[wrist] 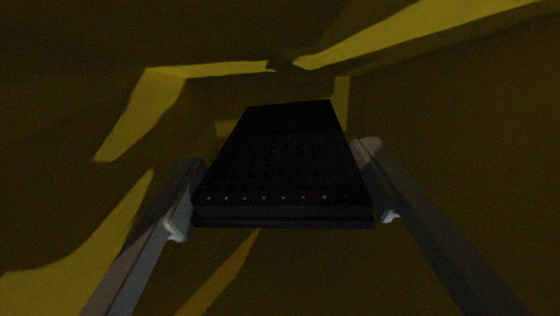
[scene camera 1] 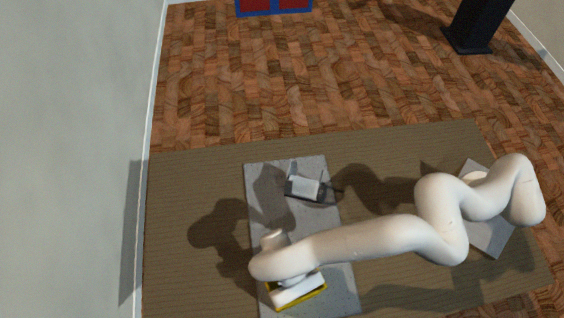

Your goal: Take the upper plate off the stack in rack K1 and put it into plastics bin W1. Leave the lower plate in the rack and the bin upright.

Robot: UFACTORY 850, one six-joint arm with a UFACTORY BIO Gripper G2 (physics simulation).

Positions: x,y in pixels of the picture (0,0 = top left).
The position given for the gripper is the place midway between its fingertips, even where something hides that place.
The gripper shows in the wrist view (277,158) and in scene camera 1 (289,285).
